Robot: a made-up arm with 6 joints.
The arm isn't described. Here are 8 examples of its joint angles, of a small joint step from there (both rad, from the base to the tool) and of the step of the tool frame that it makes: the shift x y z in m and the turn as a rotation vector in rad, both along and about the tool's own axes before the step.
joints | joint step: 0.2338 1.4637 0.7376 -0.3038 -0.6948 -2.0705 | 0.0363 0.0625 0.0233 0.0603 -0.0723 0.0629
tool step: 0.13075 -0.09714 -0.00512 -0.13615 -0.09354 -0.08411
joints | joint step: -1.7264 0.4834 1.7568 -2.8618 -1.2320 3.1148 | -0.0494 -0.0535 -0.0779 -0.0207 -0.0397 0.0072
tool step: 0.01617 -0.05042 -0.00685 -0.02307 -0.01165 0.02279
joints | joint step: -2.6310 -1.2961 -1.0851 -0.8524 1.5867 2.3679 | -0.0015 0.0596 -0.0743 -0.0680 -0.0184 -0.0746
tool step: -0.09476 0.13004 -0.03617 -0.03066 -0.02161 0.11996
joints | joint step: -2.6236 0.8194 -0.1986 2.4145 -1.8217 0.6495 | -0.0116 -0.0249 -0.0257 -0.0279 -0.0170 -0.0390
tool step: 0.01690 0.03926 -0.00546 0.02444 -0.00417 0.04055
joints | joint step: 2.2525 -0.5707 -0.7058 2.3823 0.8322 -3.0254 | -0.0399 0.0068 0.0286 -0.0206 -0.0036 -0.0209
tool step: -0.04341 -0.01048 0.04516 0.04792 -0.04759 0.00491
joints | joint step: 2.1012 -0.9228 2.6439 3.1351 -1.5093 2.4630 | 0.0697 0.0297 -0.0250 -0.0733 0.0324 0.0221
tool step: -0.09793 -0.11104 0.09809 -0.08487 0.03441 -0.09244
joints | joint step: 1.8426 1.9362 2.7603 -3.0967 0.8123 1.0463 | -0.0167 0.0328 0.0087 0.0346 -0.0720 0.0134
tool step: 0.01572 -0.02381 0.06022 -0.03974 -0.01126 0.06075
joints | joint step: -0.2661 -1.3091 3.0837 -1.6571 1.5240 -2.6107 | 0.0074 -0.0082 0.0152 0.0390 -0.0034 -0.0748
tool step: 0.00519 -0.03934 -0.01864 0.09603 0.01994 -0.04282
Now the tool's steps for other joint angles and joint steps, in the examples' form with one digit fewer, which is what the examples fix.
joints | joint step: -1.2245 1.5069 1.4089 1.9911 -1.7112 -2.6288 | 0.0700 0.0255 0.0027 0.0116 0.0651 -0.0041
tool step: -0.2128 0.0202 0.0197 0.0141 0.1114 0.0833
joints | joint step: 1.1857 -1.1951 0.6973 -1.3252 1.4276 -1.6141 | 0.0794 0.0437 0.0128 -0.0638 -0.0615 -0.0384
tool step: 0.0978 -0.0303 0.1338 0.0277 -0.1460 -0.0355
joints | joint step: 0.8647 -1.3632 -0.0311 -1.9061 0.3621 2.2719 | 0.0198 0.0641 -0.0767 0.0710 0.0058 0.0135
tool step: 0.1144 0.1001 -0.1954 -0.1107 0.1097 0.0391
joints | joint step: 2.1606 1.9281 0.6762 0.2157 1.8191 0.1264 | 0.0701 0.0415 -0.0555 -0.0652 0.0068 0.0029
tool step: -0.1587 0.1680 -0.0043 0.0326 0.0853 0.0043
